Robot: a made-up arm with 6 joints.
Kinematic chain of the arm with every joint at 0, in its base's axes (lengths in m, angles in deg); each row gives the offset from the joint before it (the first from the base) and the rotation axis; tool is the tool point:
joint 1: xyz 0 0 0.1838 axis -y
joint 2: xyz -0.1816 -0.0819 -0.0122 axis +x
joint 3: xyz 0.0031 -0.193 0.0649 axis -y
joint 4: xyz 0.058 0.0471 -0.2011 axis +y
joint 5: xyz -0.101 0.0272 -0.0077 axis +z
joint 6: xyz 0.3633 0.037 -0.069 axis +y
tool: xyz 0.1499 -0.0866 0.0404
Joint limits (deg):
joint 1: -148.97..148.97
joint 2: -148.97..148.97
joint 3: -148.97..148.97
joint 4: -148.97..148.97
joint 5: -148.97..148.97
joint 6: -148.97..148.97
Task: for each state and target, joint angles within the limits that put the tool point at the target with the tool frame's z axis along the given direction. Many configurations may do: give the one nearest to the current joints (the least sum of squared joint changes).
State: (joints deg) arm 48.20 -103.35 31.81 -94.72 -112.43 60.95
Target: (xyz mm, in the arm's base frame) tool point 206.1 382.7 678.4 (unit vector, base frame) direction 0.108 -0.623 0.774
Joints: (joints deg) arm 22.62 -116.03 72.28 -122.03 -117.68 21.98
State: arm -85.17 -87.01 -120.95 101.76 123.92 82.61
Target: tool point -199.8 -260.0 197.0 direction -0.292 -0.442 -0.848
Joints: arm -63.81 -70.19 -110.42 148.97 148.66 120.34
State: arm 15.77 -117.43 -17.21 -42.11 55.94 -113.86
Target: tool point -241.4 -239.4 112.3 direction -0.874 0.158 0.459
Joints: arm 16.36 -120.69 -47.29 0.39 64.58 -132.00
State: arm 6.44 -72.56 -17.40 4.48 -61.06 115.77
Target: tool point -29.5 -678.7 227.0 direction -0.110 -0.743 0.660
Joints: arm 36.64 -40.61 16.14 -13.82 -75.34 100.38
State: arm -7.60 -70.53 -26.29 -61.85 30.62 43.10
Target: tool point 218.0 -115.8 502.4 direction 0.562 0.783 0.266
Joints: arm -1.96 -98.85 -2.13 -52.64 -23.73 87.83
